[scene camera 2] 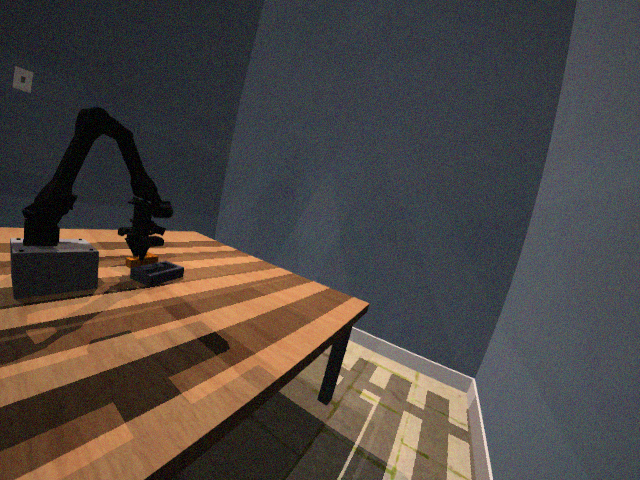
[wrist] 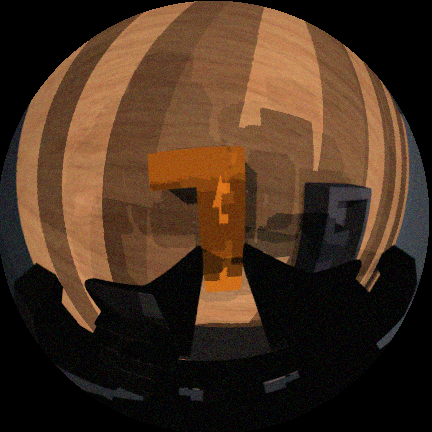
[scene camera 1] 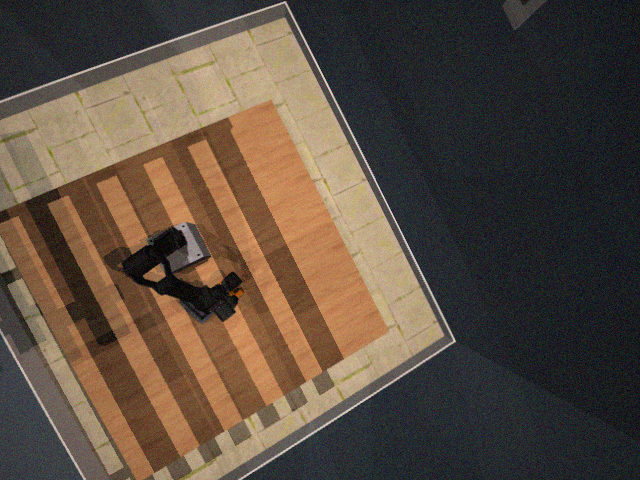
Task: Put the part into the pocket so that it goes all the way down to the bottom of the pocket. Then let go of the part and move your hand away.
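Seen in the pictures: gripper, fingertip midpoint: (scene camera 2: 138, 259) (wrist: 221, 249) (scene camera 1: 225, 288); arm's base, link origin: (scene camera 2: 40, 243) (wrist: 218, 388) (scene camera 1: 176, 240).
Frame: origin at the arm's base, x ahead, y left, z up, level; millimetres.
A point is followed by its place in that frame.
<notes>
The orange L-shaped part (scene camera 1: 236, 292) {x 307, y 106, z -74 mm} (scene camera 2: 150, 257) {x 309, y 67, z -76 mm} (wrist: 220, 200) {x 305, y 80, z -75 mm} is low at the table top; a small gap under it could not be told. My gripper (scene camera 1: 230, 295) {x 268, y 68, z -81 mm} (scene camera 2: 140, 256) {x 268, y 68, z -81 mm} (wrist: 221, 249) {x 268, y 68, z -81 mm} points down and is shut on the long leg of the part, one finger on each side. In the wrist view the short leg points left at the far end. The dark blue-grey block with the pocket (scene camera 1: 200, 313) {x 326, y -81, z -99 mm} (scene camera 2: 168, 275) {x 305, y -107, z -84 mm} (wrist: 314, 225) {x 305, y -11, z -83 mm} stands beside the part, to its right in the wrist view and apart from it. The pocket is open at the top; my right finger hides the block's near end.
The arm's grey base box (scene camera 1: 195, 248) {x 62, y 51, z -4 mm} (scene camera 2: 54, 272) {x 22, y -100, z -47 mm} (wrist: 225, 342) {x 109, y 16, z -74 mm} stands on the wooden table (scene camera 1: 310, 232) {x 198, y 531, z -105 mm} (scene camera 2: 289, 310) {x 529, y -461, z -105 mm} (wrist: 90, 150) {x 325, y 222, z -105 mm}. Dark shadow stripes cross the table top. The table's edge and a leg (scene camera 2: 334, 366) show in scene camera 2.
</notes>
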